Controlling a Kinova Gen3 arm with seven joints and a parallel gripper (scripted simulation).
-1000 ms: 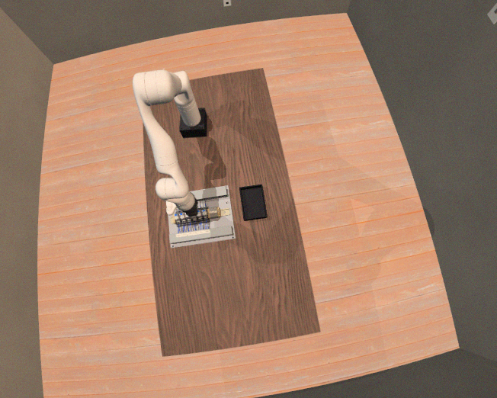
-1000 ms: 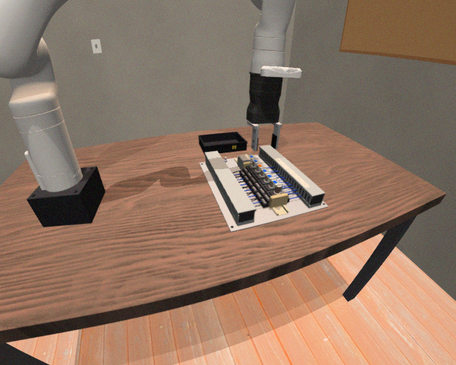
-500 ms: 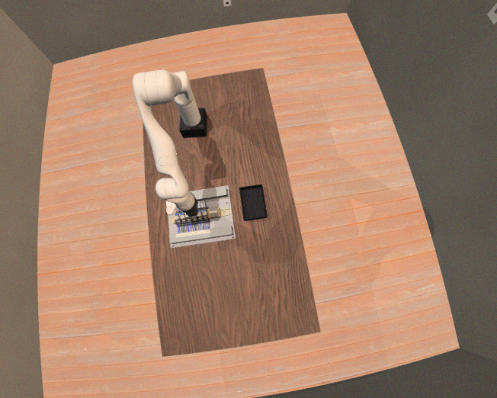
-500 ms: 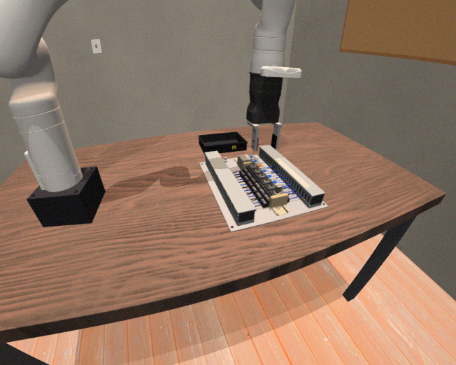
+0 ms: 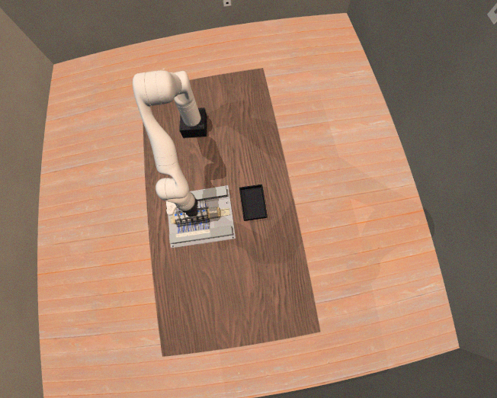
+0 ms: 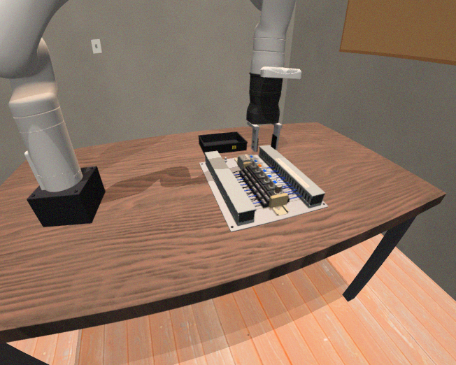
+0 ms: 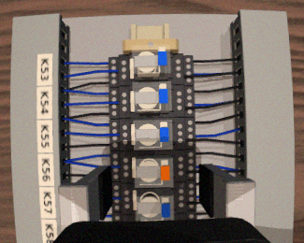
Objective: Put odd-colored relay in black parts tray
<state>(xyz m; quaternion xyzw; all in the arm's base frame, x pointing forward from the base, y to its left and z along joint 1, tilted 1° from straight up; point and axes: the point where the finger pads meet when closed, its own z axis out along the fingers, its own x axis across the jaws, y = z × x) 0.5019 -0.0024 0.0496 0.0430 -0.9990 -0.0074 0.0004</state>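
My gripper is now 8 cm above the grey relay. Also, from my hand: relay panel: 2 cm to the left, 11 cm below; then black parts tray: 5 cm behind, 29 cm to the left, 12 cm below.
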